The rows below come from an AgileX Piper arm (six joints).
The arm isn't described. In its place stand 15 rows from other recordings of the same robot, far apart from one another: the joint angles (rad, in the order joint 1, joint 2, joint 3, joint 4, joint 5, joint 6), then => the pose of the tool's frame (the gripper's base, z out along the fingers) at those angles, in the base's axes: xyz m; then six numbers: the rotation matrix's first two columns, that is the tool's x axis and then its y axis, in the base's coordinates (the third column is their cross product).
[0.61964 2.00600 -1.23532 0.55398 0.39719 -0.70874] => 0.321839 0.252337 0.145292 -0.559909 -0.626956 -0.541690 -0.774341 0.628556 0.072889
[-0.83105 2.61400 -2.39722 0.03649 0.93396 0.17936] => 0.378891 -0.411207 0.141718 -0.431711 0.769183 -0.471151 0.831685 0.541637 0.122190
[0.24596 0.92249 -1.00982 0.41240 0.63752 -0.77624] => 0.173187 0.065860 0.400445 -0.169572 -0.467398 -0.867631 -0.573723 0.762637 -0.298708
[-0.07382 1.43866 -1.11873 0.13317 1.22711 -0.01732] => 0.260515 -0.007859 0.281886 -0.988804 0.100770 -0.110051 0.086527 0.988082 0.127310
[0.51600 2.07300 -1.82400 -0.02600 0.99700 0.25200] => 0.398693 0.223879 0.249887 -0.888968 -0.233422 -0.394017 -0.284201 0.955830 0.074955
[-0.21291 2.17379 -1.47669 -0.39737 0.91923 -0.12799] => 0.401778 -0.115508 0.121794 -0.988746 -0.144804 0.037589 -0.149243 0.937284 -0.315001
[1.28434 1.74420 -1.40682 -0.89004 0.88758 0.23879] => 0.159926 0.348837 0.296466 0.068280 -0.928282 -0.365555 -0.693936 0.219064 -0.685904
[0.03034 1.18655 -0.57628 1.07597 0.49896 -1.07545] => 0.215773 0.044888 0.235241 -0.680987 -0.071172 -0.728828 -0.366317 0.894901 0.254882
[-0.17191 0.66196 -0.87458 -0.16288 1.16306 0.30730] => 0.089187 -0.029234 0.354006 -0.660279 0.355382 -0.661616 0.436146 0.898625 0.047425
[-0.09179 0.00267 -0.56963 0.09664 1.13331 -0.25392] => -0.015375 0.009402 0.290748 -0.450124 -0.169916 -0.876651 -0.082964 0.985441 -0.148403
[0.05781 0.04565 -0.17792 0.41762 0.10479 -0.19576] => 0.049521 0.006733 0.261724 0.098396 0.223921 -0.969627 -0.124200 0.969501 0.211288
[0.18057 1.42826 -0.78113 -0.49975 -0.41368 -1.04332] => 0.301710 0.072899 0.276420 0.349507 -0.931648 -0.099381 -0.210596 0.025240 -0.977247
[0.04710 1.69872 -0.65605 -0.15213 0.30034 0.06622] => 0.265364 0.008424 0.119756 -0.943143 -0.123578 -0.308562 -0.107977 0.991879 -0.067205
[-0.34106 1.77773 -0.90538 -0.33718 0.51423 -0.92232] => 0.291796 -0.119280 0.143844 -0.662726 -0.747478 0.045509 -0.716829 0.615622 -0.327363
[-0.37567 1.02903 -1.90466 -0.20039 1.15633 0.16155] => 0.087485 -0.052327 0.586704 -0.129371 0.135425 -0.982305 0.539376 0.840868 0.044889
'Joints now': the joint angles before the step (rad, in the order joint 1, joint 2, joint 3, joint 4, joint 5, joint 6). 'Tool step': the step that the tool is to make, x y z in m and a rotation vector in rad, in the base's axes. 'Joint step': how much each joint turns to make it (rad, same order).
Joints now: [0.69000 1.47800 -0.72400 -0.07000 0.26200 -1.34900]
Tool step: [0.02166 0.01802 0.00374 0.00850 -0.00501 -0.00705]
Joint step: [0.00101 0.08501 -0.11001 -0.00401 0.01600 0.01202]
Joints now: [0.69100 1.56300 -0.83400 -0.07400 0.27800 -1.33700]
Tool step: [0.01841 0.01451 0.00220 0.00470 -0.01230 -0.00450]
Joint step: [0.00001 0.07001 -0.09199 -0.01902 0.00999 0.01903]
